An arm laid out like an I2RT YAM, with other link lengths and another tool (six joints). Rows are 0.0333 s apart.
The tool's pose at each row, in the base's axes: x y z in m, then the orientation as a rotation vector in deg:
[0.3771 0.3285 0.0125 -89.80 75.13 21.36]
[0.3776 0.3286 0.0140 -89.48 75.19 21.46]
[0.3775 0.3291 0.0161 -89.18 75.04 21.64]
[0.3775 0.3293 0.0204 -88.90 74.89 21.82]
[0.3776 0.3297 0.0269 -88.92 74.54 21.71]
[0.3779 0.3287 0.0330 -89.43 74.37 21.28]
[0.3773 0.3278 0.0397 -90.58 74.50 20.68]
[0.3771 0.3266 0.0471 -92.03 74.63 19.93]
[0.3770 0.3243 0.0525 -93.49 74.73 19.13]
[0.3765 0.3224 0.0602 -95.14 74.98 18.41]
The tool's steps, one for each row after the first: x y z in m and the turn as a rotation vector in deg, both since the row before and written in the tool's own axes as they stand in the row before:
[-0.0010 -0.0012 -0.0004 0.18 -0.14 0.20]
[-0.0019 -0.0009 -0.0005 0.15 -0.30 0.10]
[-0.0034 -0.0021 -0.0017 0.14 -0.30 0.09]
[-0.0051 -0.0032 -0.0024 0.09 -0.17 -0.27]
[-0.0040 -0.0034 -0.0033 -0.13 0.30 -0.48]
[-0.0048 -0.0029 -0.0038 -0.57 0.83 -0.61]
[-0.0049 -0.0037 -0.0043 -0.73 1.03 -0.78]
[-0.0027 -0.0028 -0.0044 -0.71 1.04 -0.82]
[-0.0046 -0.0036 -0.0054 -0.93 1.17 -0.75]

